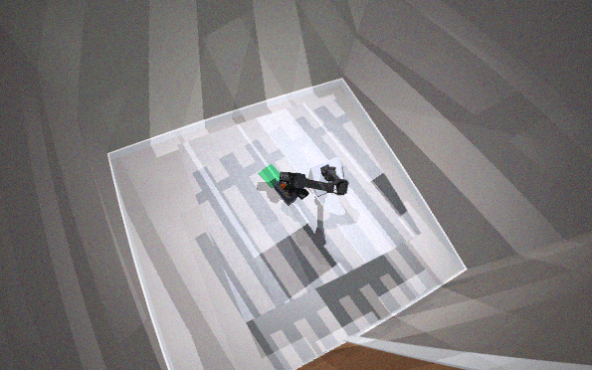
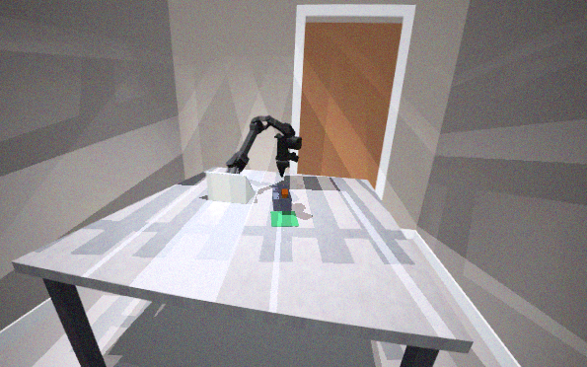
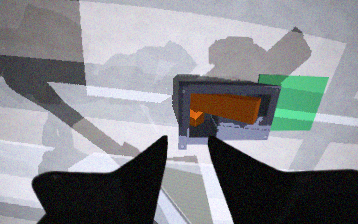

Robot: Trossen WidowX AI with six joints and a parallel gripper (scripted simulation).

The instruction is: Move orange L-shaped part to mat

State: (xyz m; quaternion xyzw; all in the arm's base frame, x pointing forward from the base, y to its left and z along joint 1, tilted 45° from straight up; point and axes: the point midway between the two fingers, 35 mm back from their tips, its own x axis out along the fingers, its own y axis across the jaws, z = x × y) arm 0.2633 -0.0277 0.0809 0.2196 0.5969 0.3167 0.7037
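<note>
The orange L-shaped part is 10 cm below my gripper tip and 4 cm to the right of it. From my gripper tip the other things lie so: green mat 22 cm to the right, 16 cm below, 4 cm ahead.
</note>
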